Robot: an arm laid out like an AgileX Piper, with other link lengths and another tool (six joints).
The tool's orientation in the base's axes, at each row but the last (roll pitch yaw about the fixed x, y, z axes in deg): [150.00 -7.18 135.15]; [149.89 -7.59 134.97]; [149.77 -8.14 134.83]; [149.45 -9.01 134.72]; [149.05 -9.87 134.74]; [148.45 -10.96 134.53]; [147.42 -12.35 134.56]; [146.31 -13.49 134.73]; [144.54 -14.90 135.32]
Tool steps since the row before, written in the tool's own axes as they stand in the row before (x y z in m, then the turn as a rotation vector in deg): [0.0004 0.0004 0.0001 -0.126 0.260 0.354]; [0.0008 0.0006 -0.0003 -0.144 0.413 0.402]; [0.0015 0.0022 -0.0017 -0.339 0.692 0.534]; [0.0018 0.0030 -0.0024 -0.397 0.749 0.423]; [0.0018 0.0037 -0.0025 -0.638 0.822 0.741]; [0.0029 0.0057 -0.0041 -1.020 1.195 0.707]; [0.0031 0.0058 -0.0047 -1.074 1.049 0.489]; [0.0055 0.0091 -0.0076 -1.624 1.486 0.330]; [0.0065 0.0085 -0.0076 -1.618 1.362 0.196]
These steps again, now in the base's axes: [0.0000 0.0006 0.0002 0.357 0.213 -0.191]; [-0.0002 0.0008 0.0007 0.483 0.307 -0.158]; [0.0000 0.0015 0.0028 0.840 0.384 -0.160]; [0.0001 0.0018 0.0038 0.889 0.325 -0.046]; [0.0006 0.0021 0.0043 1.188 0.344 -0.319]; [0.0008 0.0031 0.0069 1.695 0.257 -0.172]; [0.0006 0.0027 0.0076 1.577 0.034 -0.080]; [0.0005 0.0043 0.0123 2.210 -0.214 0.156]; [-0.0007 0.0042 0.0124 2.087 -0.344 0.193]
